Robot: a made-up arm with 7 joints. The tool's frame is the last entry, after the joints. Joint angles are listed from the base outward.
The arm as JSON. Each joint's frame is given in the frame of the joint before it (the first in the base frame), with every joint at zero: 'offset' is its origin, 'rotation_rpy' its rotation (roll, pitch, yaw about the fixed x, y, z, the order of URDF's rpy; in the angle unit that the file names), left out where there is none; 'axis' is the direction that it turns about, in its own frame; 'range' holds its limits. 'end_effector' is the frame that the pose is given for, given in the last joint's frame.
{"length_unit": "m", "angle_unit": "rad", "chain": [
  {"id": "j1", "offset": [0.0, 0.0, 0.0], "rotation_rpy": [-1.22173, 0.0, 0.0], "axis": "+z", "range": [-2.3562, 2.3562]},
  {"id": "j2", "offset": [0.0, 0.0, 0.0], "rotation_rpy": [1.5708, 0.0, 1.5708], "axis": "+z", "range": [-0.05, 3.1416]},
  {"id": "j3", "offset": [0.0, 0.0, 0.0], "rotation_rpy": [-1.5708, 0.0, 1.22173], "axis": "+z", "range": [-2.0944, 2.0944]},
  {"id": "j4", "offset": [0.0, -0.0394, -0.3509], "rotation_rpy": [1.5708, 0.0, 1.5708], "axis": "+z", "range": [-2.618, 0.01]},
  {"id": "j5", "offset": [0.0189, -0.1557, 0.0], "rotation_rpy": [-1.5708, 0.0, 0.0], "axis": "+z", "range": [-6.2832, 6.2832]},
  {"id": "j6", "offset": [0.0, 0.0, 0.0], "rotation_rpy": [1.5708, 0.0, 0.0], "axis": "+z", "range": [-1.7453, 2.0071]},
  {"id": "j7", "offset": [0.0, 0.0, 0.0], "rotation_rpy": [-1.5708, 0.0, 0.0], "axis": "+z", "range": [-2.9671, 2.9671]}
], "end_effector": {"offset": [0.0, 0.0, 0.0], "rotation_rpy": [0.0, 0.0, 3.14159]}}
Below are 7 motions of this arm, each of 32 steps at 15 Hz.
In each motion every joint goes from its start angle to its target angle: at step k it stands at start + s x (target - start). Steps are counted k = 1, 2, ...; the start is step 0. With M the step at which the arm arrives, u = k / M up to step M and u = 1 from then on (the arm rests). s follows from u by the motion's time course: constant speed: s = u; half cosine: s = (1 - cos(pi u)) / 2; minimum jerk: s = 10 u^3 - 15 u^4 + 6 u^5.
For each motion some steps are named. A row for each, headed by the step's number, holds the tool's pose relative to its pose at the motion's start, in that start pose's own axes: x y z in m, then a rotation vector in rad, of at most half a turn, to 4 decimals.
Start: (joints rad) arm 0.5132 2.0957 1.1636 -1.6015 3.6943 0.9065 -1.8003
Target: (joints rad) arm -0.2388 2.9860 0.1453 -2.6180 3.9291 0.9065 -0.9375
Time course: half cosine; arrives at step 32
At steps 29, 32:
29: 0.0233 -0.1587 -0.2068 -0.1610 1.2914 1.4237
32: 0.0256 -0.1642 -0.2072 -0.1264 1.3142 1.4503

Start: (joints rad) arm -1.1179 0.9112 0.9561 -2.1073 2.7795 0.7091 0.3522
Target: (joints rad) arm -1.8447 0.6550 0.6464 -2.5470 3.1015 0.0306 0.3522
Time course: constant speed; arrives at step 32
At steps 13, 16, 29, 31, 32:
13: -0.0059 0.0516 -0.0607 -0.3843 0.0624 0.1509
16: -0.0083 0.0607 -0.0768 -0.4619 0.0856 0.1973
29: -0.0253 0.0867 -0.1503 -0.7319 0.2286 0.4345
31: -0.0289 0.0888 -0.1617 -0.7624 0.2570 0.4744
32: -0.0308 0.0897 -0.1673 -0.7764 0.2718 0.4945

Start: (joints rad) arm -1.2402 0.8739 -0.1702 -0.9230 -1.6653 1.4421 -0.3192
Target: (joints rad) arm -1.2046 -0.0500 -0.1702 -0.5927 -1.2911 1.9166 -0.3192
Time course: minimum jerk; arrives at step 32
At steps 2, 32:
2: 0.0001 0.0001 0.0009 -0.0022 -0.0010 0.0000
32: -0.1058 0.1555 0.3773 -0.8171 -0.5138 -0.3531

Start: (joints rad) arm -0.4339 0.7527 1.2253 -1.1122 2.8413 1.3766 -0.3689
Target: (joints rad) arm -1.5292 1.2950 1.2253 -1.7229 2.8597 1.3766 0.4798
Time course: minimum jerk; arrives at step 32
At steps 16, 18, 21, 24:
16: 0.0387 -0.0087 -0.2342 -0.5901 0.5428 0.1285
18: 0.0414 -0.0360 -0.2747 -0.6884 0.6795 0.1095
21: 0.0418 -0.0829 -0.3159 -0.7945 0.8623 0.0506
24: 0.0397 -0.1235 -0.3355 -0.8524 0.9943 -0.0203

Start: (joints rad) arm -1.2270 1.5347 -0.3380 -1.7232 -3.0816 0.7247 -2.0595
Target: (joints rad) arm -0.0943 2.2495 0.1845 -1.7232 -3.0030 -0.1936 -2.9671
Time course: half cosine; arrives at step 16
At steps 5, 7, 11, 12, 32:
5: 0.0316 -0.0055 0.0391 0.1829 0.3201 -0.1963
7: 0.0589 -0.0033 0.0512 0.2414 0.5970 -0.3739
11: 0.0902 0.0174 0.0253 0.1156 1.1349 -0.7674
12: 0.0891 0.0223 0.0136 0.0541 1.2265 -0.8470
32: 0.0785 0.0304 -0.0125 -0.0930 1.3796 -0.9979

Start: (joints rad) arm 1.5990 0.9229 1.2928 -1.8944 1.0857 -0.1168 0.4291
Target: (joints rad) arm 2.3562 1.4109 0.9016 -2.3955 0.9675 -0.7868 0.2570
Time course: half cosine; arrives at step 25
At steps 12, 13, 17, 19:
12: 0.0102 -0.0468 -0.0437 -0.5450 0.1981 -0.1097
13: 0.0087 -0.0530 -0.0465 -0.6116 0.2275 -0.0976
17: 0.0009 -0.0749 -0.0505 -0.8324 0.3406 0.0029
19: -0.0026 -0.0829 -0.0494 -0.9047 0.3867 0.0673

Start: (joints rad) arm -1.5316 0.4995 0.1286 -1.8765 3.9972 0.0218 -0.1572
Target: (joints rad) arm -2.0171 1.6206 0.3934 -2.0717 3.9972 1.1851 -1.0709
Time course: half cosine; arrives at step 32
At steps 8, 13, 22, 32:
8: -0.0511 -0.0322 -0.0344 0.0470 0.2705 -0.2847
13: -0.1362 -0.0597 -0.0780 0.0905 0.6899 -0.6513
22: -0.3304 -0.0479 -0.1234 0.0898 1.6620 -1.1647
32: -0.4271 -0.0094 -0.1155 0.0567 2.2220 -1.2360

